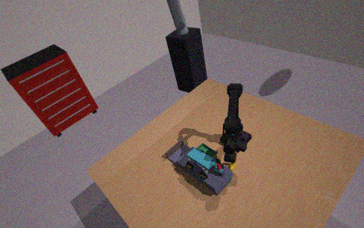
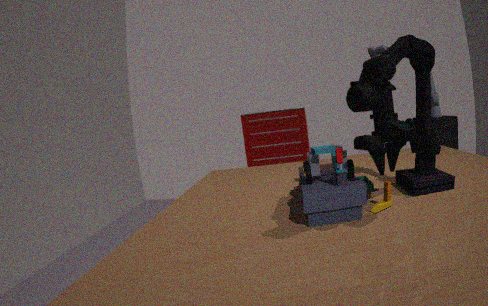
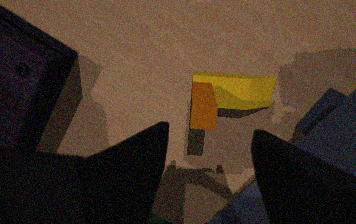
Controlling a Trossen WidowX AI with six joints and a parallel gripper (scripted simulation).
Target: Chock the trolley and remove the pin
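Right now my gripper tip is 2 cm short of the yellow chock and 7 cm above it. The rest, counted from my gripper tip: grey ramp 13 cm ahead, 13 cm to the right, 4 cm below; teal trolley 13 cm ahead, 12 cm to the right, 2 cm above; red-headed stop pin 13 cm ahead, 1 cm to the right, 4 cm above.
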